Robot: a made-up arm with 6 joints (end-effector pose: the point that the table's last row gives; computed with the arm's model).
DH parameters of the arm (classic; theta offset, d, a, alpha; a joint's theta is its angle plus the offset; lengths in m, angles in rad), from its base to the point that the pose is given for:
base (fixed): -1.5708 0.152 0 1.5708
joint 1: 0 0.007 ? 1.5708
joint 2: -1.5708 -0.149 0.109 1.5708
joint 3: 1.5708 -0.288 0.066 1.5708
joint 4: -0.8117 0 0.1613 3.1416
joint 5: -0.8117 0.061 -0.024 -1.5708
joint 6: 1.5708 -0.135 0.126 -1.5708
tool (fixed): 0 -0.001 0 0
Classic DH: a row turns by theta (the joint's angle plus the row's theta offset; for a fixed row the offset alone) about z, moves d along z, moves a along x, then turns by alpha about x.
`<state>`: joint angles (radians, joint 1 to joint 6).
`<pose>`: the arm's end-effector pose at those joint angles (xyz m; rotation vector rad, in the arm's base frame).
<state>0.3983 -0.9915 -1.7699 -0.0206 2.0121 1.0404</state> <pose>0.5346 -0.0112 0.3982 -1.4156 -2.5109 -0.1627</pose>
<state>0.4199 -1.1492 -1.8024 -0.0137 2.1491 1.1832</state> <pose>0.5179 0.0729 0.3613 -1.4302 -2.6172 -0.0721</pose>
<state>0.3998 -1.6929 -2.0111 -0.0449 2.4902 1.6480</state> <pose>0.3674 0.3055 0.2881 1.2954 2.8538 -0.0301</pose>
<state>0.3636 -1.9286 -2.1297 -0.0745 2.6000 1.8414</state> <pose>0.2691 0.3742 0.2876 1.1875 2.8930 -0.0349</pose>
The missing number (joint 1, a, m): 0.296
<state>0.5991 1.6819 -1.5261 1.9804 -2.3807 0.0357</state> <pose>-0.2080 -0.4253 0.6870 1.6332 0.0691 1.8107</pose>
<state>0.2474 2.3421 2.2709 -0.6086 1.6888 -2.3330</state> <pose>-0.4922 0.1329 0.4871 0.1647 -2.8332 -0.3490</pose>
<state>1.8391 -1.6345 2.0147 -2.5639 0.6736 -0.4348</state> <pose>0.3612 0.0595 0.2031 -0.3342 -0.1060 -1.6171</pose>
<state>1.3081 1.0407 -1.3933 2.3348 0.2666 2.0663</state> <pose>-0.2205 -0.1151 0.6857 1.4359 -2.3337 1.0253</pose>
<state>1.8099 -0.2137 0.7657 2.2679 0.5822 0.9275</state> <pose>0.1909 0.2838 0.6241 -0.5465 -0.8090 -0.6336</pose>
